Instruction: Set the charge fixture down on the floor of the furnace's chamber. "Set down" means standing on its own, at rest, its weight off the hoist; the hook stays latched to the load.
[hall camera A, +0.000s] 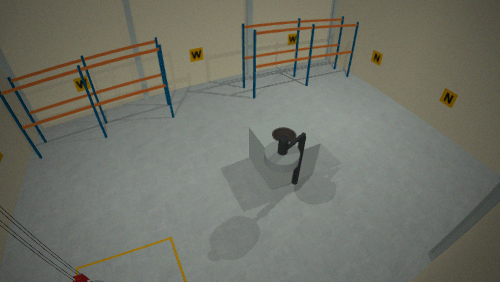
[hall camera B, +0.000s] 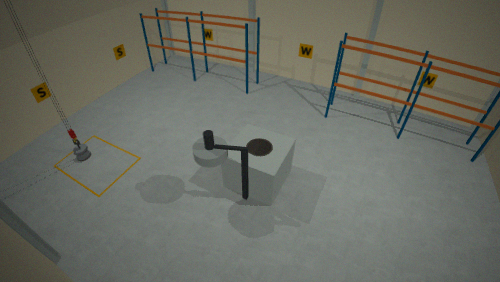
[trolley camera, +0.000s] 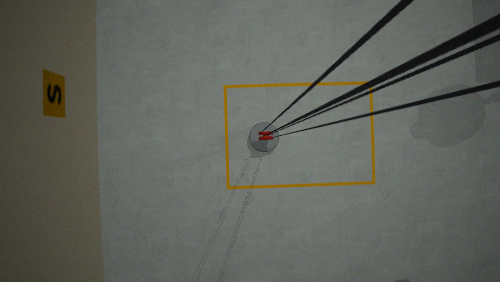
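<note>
The charge fixture (hall camera B: 82, 153) (trolley camera: 254, 139), a small grey spool shape, is upright inside the yellow floor rectangle, at or very close to the floor; I cannot tell whether it touches. My hook (hall camera B: 76, 142) (trolley camera: 265, 135) is latched to its top under the red block, which also shows at the bottom edge of hall camera A. The furnace (hall camera A: 310, 162) (hall camera B: 283, 170) is a pale box with a round dark chamber opening (hall camera A: 286, 132) (hall camera B: 259, 147) in its top. Its round grey lid (hall camera A: 273, 157) (hall camera B: 210, 158) is swung aside from the opening. The chamber floor is hidden.
A black post (hall camera A: 301, 155) (hall camera B: 245, 175) with an arm carries the lid beside the furnace. The yellow rectangle (hall camera A: 125, 253) (hall camera B: 119, 177) (trolley camera: 300, 186) is near the south wall. Blue and orange racks (hall camera A: 254, 65) (hall camera B: 247, 60) stand along the west wall.
</note>
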